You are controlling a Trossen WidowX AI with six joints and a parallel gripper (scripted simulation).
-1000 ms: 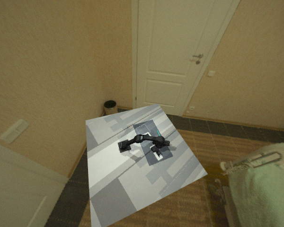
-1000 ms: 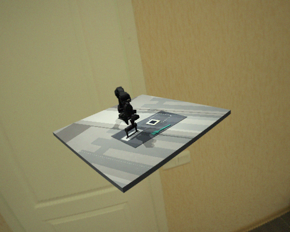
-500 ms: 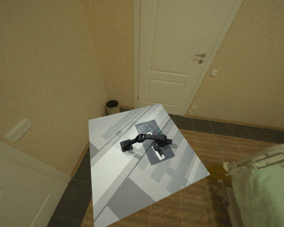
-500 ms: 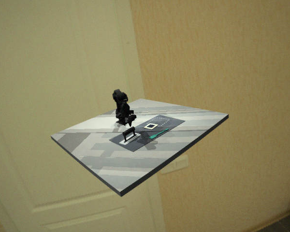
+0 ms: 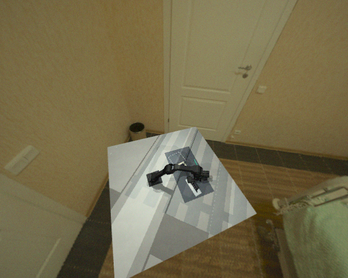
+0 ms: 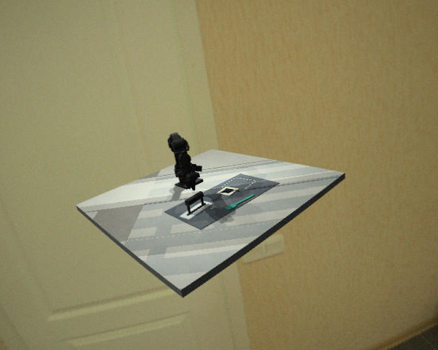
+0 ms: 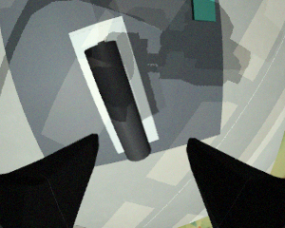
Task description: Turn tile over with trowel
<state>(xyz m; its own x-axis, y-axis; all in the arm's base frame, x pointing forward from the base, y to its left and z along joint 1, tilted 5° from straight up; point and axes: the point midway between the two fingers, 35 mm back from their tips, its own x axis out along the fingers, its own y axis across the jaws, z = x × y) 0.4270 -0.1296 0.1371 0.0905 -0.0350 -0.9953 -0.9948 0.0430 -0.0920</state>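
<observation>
Right now my gripper tip is 200 mm to the right of the dark mat, 150 mm above it and 30 mm past it. Round my gripper tip: tile 260 mm to the left, 130 mm below, 70 mm behind.
</observation>
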